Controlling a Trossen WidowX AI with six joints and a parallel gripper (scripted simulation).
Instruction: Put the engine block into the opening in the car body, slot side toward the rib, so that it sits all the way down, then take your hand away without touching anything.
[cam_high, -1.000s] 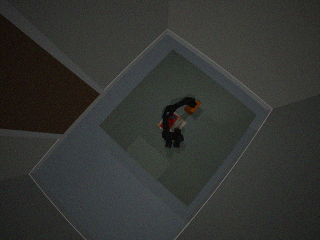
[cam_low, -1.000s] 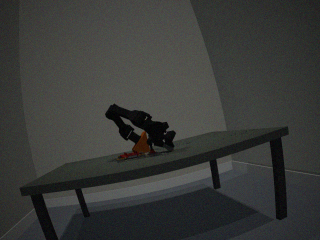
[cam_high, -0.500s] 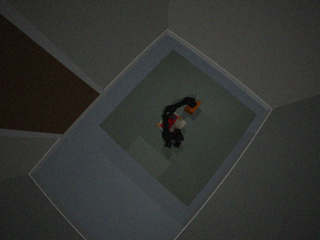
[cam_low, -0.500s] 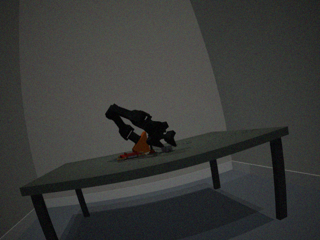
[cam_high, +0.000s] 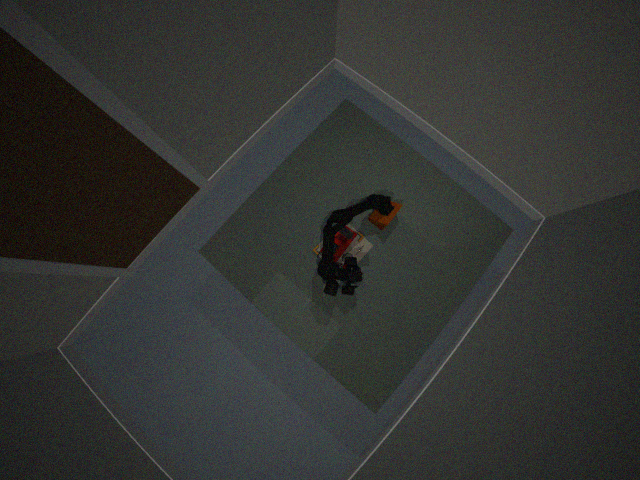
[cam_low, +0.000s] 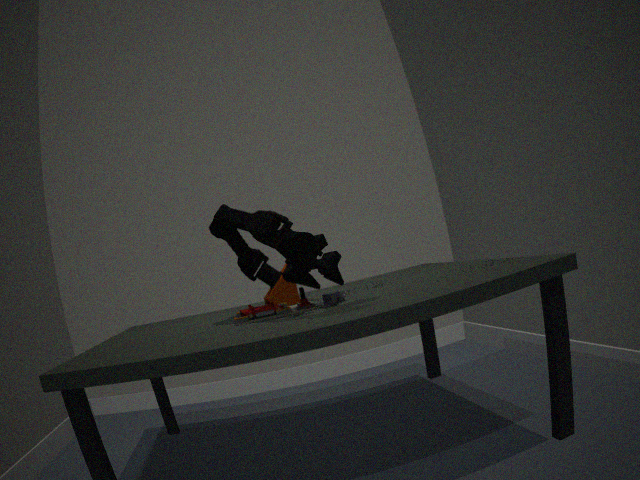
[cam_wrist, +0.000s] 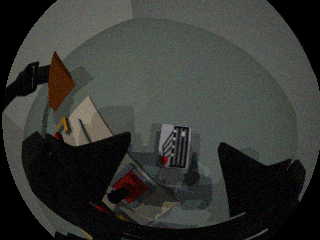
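My gripper tip is now 4 cm above the engine block.
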